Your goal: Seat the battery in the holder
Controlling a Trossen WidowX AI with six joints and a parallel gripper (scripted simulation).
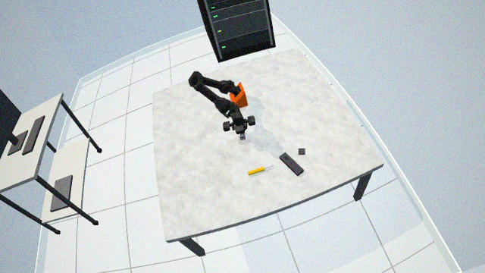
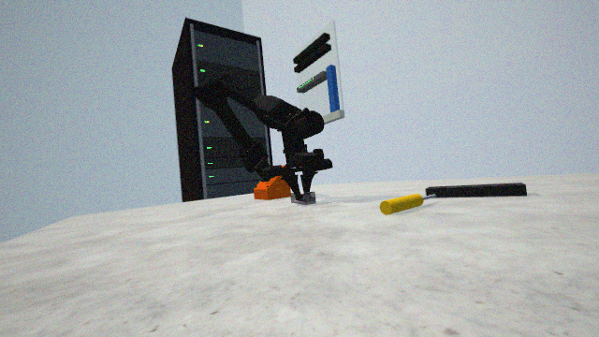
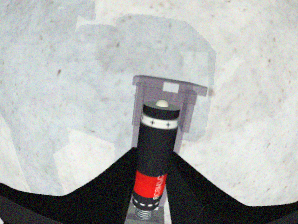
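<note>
Right now the battery is 10 mm above my gripper tip. Round my gripper tip: black bar (320 mm ahead, 200 mm to the left, 10 mm above); yellow-handled screwdriver (290 mm ahead, 40 mm to the left); dark square (260 mm ahead, 280 mm to the left, 10 mm below).
</note>
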